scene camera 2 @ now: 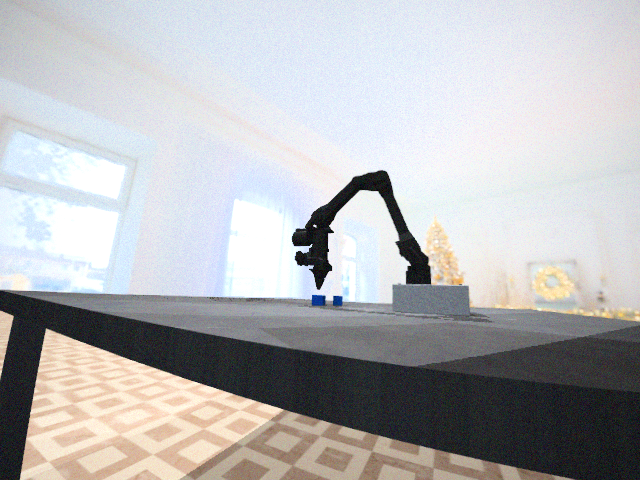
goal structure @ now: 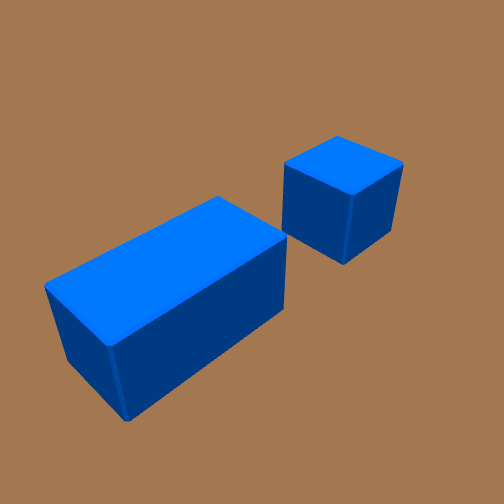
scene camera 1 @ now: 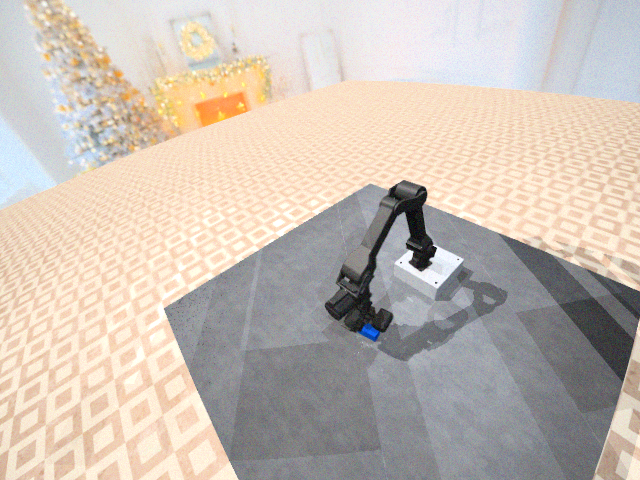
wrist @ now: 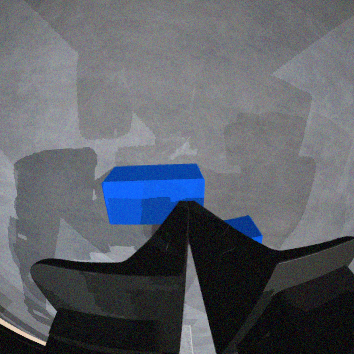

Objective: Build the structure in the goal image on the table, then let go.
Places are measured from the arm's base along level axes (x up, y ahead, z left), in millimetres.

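Pixels of known places: gripper, fingertip midpoint: (scene camera 2: 318, 289) (wrist: 185, 208); arm's base, link origin: (scene camera 2: 419, 286) (scene camera 1: 420, 263).
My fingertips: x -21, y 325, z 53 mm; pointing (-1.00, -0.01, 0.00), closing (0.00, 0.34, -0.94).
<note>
Ahead of a thing's pixels: the offset from my fingertips to its top centre. Level surfaces: height alone.
A blue block {dx -18, dy -14, dz +16 mm} (scene camera 1: 369, 332) (scene camera 2: 318, 300) (wrist: 150, 200) lies flat on its long side on the grey table top. A second blue block {dx -18, dy -38, dz -70 mm} (scene camera 2: 337, 300) (wrist: 246, 229) sits on the table a short gap away, nearer the robot's base; in the wrist view the right finger hides much of it. My gripper (scene camera 2: 319, 289) (wrist: 185, 208) is shut and empty. Its fingertips are a little above the longer block, over its near edge in the wrist view. In scene camera 1's view the gripper hides the fingertips and part of the blocks.
The arm's light grey base box (scene camera 1: 426, 276) (scene camera 2: 430, 299) stands on the dark grey table {dx -51 mm} (scene camera 1: 310, 403) (scene camera 2: 206, 315), to the right of the blocks in both scene views. The arm's shadow falls across the table beside the blocks.
</note>
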